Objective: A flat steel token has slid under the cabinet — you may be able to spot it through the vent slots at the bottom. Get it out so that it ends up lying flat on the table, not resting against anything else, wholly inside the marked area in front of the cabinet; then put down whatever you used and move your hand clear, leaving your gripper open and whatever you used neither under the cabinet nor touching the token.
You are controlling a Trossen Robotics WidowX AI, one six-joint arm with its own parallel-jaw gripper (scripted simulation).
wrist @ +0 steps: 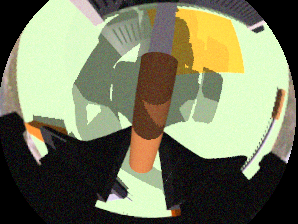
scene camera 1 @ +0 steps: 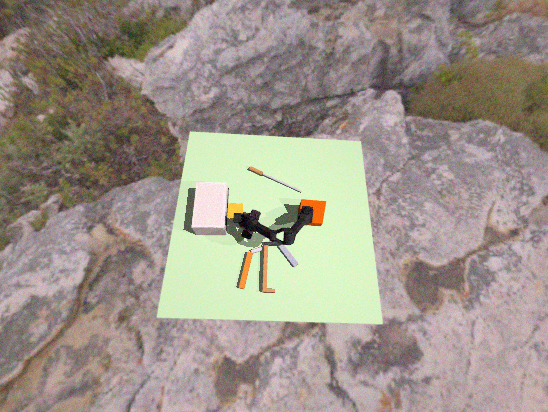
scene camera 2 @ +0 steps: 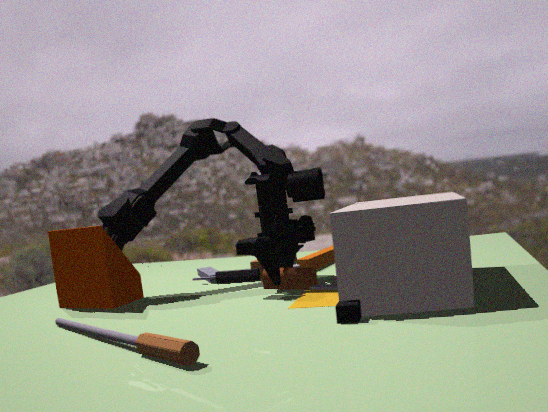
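My gripper is visible, also in the wrist view. I see a white cabinet as well.
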